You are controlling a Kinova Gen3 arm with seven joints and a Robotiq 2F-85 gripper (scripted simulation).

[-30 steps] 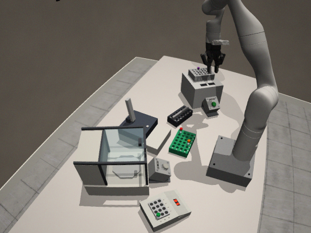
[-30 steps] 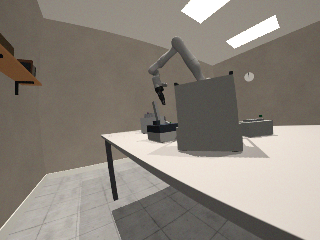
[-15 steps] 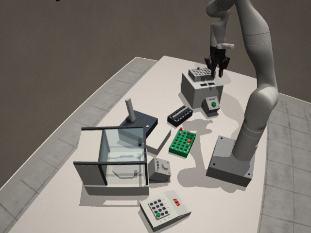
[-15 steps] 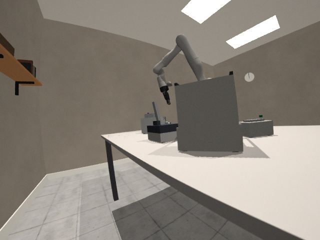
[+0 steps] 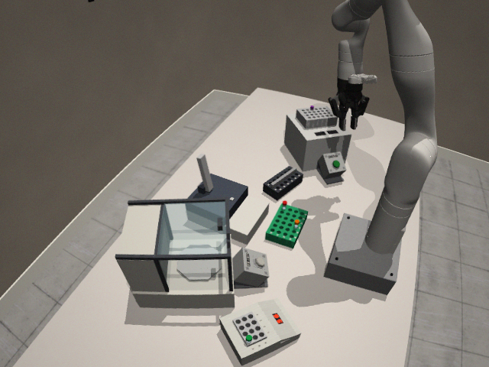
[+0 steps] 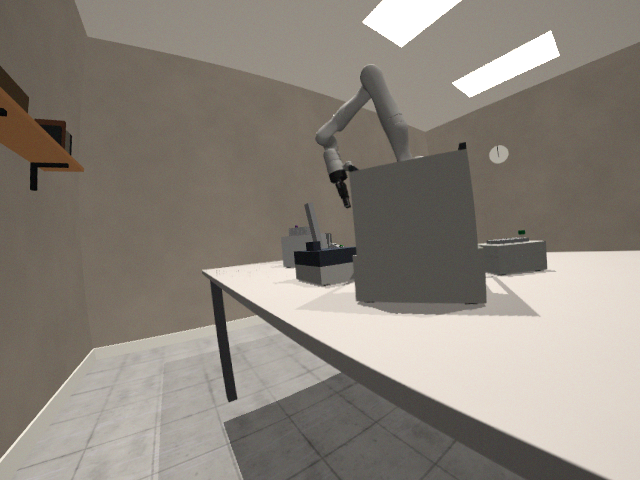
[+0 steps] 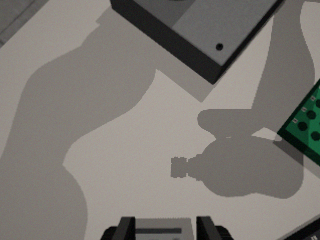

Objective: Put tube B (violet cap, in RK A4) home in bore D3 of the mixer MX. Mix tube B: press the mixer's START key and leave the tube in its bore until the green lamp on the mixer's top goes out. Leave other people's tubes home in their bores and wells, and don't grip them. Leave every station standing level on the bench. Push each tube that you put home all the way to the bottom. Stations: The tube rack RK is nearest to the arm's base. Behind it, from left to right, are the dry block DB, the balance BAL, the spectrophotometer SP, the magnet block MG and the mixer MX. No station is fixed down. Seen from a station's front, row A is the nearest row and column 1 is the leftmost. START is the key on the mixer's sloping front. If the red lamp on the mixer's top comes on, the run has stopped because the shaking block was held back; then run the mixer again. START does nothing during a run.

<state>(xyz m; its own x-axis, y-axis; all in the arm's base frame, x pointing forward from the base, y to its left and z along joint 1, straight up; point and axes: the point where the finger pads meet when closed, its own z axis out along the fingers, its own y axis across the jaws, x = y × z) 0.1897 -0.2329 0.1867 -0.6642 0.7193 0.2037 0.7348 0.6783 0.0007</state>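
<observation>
Now: the green start key 20 mm ahead of my hand, 40 mm to the right of it and 180 mm below it. The rest, counted from my hand: shaking block 140 mm ahead, 170 mm to the right, 100 mm below; red-capped tube 110 mm ahead, 190 mm to the left, 220 mm below; black magnet block 160 mm ahead, 80 mm to the left, 230 mm below.
</observation>
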